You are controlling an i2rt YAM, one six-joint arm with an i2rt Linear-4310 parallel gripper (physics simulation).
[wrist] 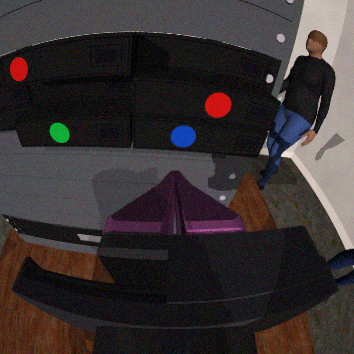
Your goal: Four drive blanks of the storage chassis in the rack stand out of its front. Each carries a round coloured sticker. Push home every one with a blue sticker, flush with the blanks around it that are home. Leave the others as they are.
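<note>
The blank with the blue sticker [183, 136] is at the bottom right of the chassis front. Its face looks about level with the green-stickered blank [59, 132] to its left and the red-stickered blank [218, 105] above it, so it seems to stand out like them. Another red-stickered blank [19, 69] stands out at the upper left. Exact depths are hard to tell in the dark. My gripper [174, 177] is shut and empty, its purple fingertips together below the blue-stickered blank in the view and apart from it.
Grey rack panels [60, 170] lie above and below the chassis, and the gripper's shadow falls on the lower ones. A person [310, 82] in a black top and jeans stands right of the rack, by a pale wall [335, 175]. A blue-clad limb [344, 265] shows at the right edge.
</note>
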